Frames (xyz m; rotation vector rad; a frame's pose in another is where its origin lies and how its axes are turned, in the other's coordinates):
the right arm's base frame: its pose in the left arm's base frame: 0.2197 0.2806 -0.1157 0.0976 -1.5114 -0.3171
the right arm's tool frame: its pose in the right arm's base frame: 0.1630 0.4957 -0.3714 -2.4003 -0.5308 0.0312
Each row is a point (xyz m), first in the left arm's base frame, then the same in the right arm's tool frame.
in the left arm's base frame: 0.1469 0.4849 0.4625
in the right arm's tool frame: 0.3063 -0.0795 -0.5460
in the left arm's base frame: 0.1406 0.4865 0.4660
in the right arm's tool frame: 0.3102 -0.0837 -0.5507
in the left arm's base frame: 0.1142 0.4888 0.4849
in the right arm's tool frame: 0.3301 -0.0969 -0.5728
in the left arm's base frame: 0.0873 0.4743 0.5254
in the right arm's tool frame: 0.3691 -0.0934 -0.6050
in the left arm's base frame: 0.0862 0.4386 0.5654
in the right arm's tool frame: 0.4038 -0.0586 -0.6264
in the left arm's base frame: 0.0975 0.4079 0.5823
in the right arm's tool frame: 0.4160 -0.0246 -0.6336
